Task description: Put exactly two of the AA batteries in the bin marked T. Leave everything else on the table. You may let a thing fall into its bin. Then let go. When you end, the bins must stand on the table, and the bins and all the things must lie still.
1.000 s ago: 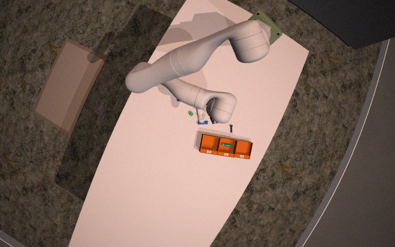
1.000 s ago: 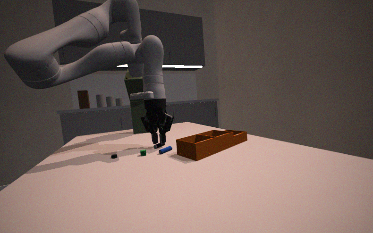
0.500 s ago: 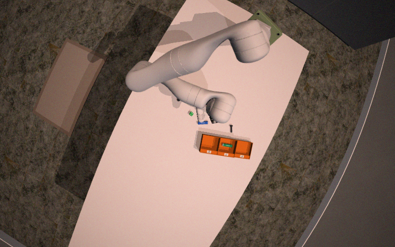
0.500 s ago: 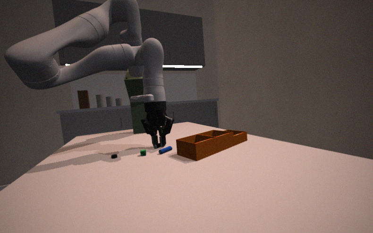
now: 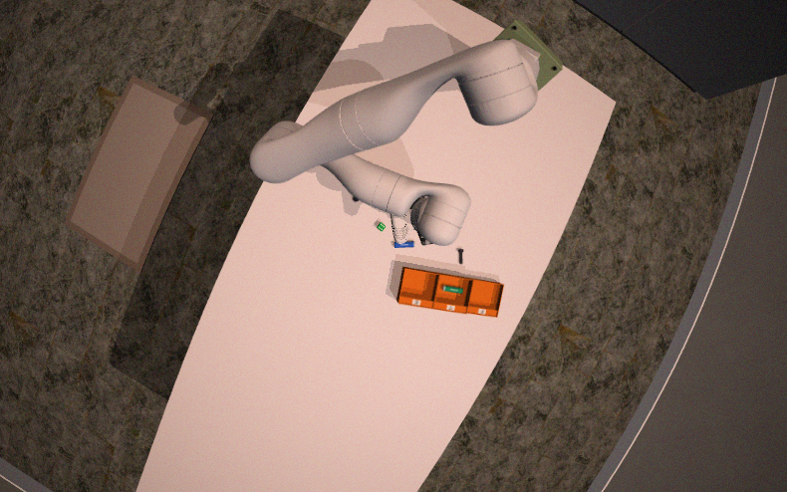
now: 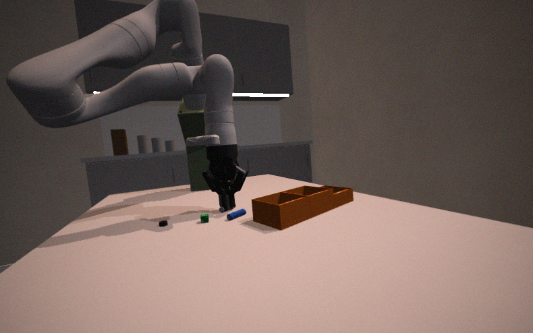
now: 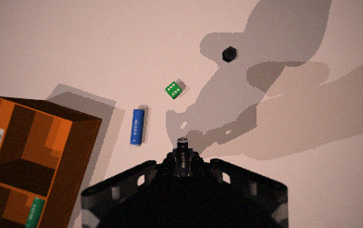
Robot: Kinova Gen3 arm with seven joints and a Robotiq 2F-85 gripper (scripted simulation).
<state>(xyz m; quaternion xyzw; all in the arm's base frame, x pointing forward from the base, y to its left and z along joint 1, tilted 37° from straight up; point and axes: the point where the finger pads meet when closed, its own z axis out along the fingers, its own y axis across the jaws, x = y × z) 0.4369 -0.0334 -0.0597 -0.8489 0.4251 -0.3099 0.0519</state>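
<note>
The orange three-compartment bin lies 15 cm to the left of my hand and 13 cm ahead of it. The rest, counted from my hand: black AA battery 2 cm below; then green die 7 cm to the right, 6 cm ahead, 1 cm below; then blue AA battery 7 cm ahead, 2 cm below.
</note>
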